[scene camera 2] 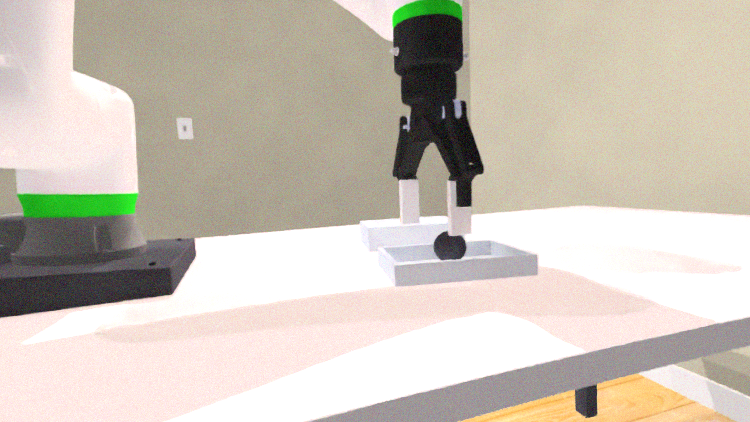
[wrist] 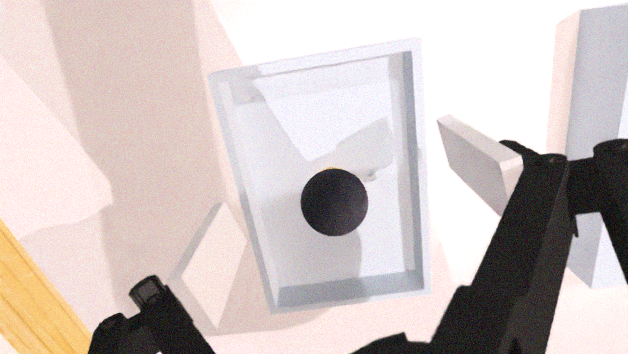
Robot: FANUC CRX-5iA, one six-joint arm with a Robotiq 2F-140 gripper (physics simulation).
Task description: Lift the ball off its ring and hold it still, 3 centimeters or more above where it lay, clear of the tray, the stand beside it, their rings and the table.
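Frame: origin at the arm's base, x ahead, y left, z up, level; millimetres.
Seen in the pictures: gripper, fingertip midpoint: point(scene camera 2: 432, 228) point(wrist: 334, 184); arm's base, link origin: point(scene camera 2: 85, 255).
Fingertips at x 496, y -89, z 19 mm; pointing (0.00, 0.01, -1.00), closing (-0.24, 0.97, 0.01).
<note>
Pixels of each thing's top centre, then the offset from my fingertips to it. Level surfaces: height alone.
- black ball, top centre: point(wrist: 336, 218) point(scene camera 2: 449, 230) dx +25, dy -2, dz -5 mm
- grey-white tray, top centre: point(wrist: 333, 198) point(scene camera 2: 449, 250) dx +25, dy -2, dz -33 mm
- table, surface height: dz -61 mm
The black ball point(scene camera 2: 449, 245) point(wrist: 334, 202) rests inside the grey-white tray point(scene camera 2: 466, 272) point(wrist: 425, 225). In the wrist view a thin orange sliver of its ring point(wrist: 330, 168) shows at the ball's upper edge; the ball hides the rest. My gripper point(scene camera 2: 434, 228) point(wrist: 334, 184) is open and empty, pointing down over the tray. In the wrist view its pads stand apart to the left and right of the ball. In the scene view one fingertip overlaps the ball's top; I cannot tell whether they touch. The white stand point(scene camera 2: 377, 237) point(wrist: 595, 100) is beside the tray; its ring does not show.
The stand lies behind the tray in the scene view and to its right in the wrist view, near the right finger. The robot's dark base plate point(scene camera 2: 94, 286) sits on the left of the table point(scene camera 2: 293, 341). The table's front edge point(scene camera 2: 524, 373) runs along the lower right.
</note>
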